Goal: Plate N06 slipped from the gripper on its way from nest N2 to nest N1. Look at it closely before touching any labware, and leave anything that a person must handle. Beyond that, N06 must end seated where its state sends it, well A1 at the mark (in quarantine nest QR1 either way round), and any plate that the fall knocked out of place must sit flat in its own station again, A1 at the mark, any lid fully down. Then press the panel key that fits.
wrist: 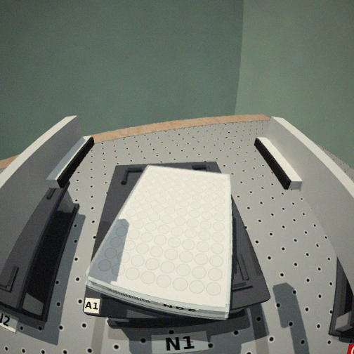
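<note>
Plate N06 [172, 235], white with faint round wells and a clear edge around it, lies on nest N1 [107, 200]. It is turned askew to the dark nest, and its near right corner hangs over the nest's front edge. Its label and barcode face the camera. The nest's A1 mark [92, 305] is at the near left corner. Whether the plate is slightly tilted I cannot tell. My gripper [173, 125] is open and empty, its pads apart to the left and right, above and beyond the plate's far part.
Dark nest N2 [26, 265] stands at the left, with its label [6, 321] partly in view. Part of another dark station [342, 320] with a red label [351, 349] shows at the lower right. The perforated deck [280, 240] ends at a wooden edge [185, 124].
</note>
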